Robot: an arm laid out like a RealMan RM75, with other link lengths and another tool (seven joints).
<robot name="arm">
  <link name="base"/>
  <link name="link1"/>
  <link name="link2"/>
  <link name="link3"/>
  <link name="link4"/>
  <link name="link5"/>
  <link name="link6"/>
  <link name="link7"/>
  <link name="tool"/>
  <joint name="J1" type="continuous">
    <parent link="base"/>
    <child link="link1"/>
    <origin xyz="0 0 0.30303" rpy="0 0 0"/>
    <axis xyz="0 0 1"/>
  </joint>
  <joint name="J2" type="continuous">
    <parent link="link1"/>
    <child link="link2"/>
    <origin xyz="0 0 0" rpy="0 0 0"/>
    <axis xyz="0 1 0"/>
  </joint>
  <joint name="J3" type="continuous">
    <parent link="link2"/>
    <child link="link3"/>
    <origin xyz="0 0 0.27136" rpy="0 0 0"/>
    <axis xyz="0 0 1"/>
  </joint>
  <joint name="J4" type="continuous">
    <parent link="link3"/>
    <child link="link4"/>
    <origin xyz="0 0 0" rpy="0 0 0"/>
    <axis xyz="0 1 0"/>
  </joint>
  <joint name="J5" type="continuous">
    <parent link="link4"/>
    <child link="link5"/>
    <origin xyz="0 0 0.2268" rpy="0 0 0"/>
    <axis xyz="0 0 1"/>
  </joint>
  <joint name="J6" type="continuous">
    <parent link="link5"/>
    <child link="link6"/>
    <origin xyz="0 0 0" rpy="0 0 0"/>
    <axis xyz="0 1 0"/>
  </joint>
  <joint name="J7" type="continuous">
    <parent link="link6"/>
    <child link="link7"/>
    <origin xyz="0 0 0.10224" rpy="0 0 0"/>
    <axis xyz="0 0 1"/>
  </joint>
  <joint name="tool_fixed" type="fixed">
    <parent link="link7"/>
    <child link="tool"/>
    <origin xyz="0.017 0.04 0.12" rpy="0 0.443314 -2.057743"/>
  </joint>
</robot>
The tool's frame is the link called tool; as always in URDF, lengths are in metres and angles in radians. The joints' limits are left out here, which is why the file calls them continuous.
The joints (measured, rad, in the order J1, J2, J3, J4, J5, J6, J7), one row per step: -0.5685 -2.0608 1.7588 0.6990 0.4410 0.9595 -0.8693; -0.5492 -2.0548 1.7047 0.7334 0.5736 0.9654 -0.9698; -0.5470 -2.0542 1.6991 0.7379 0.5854 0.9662 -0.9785; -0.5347 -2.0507 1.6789 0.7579 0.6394 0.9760 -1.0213; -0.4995 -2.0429 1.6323 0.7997 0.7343 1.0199 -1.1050; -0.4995 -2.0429 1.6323 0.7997 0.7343 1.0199 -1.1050; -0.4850 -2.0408 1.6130 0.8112 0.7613 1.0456 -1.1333; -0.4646 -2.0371 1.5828 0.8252 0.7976 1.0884 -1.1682; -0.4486 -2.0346 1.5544 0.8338 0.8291 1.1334 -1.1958; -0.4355 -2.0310 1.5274 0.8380 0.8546 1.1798 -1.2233; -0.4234 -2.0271 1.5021 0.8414 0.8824 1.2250 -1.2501; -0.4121 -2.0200 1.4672 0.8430 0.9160 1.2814 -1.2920; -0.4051 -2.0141 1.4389 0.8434 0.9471 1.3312 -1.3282; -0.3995 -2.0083 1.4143 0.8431 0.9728 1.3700 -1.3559
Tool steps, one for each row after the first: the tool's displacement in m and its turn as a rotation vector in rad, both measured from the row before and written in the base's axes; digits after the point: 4 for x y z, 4 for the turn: -0.0047 -0.0033 0.0029 -0.0400 0.0238 -0.0034; -0.0003 -0.0002 0.0007 -0.0022 0.0017 -0.0006; -0.0019 -0.0032 0.0022 -0.0176 0.0077 -0.0056; -0.0056 -0.0088 0.0097 -0.0334 -0.0023 -0.0118; 0.0000 0.0000 0.0000 0.0000 0.0000 0.0000; -0.0026 -0.0041 0.0050 -0.0131 -0.0089 -0.0038; -0.0042 -0.0063 0.0079 -0.0159 -0.0122 -0.0090; -0.0036 -0.0066 0.0067 -0.0158 -0.0110 -0.0128; -0.0036 -0.0064 0.0070 -0.0184 -0.0130 -0.0114; -0.0040 -0.0067 0.0058 -0.0206 -0.0077 -0.0119; -0.0051 -0.0071 0.0085 -0.0308 -0.0114 -0.0092; -0.0038 -0.0068 0.0061 -0.0313 -0.0061 -0.0110; -0.0039 -0.0050 0.0052 -0.0232 -0.0019 -0.0065
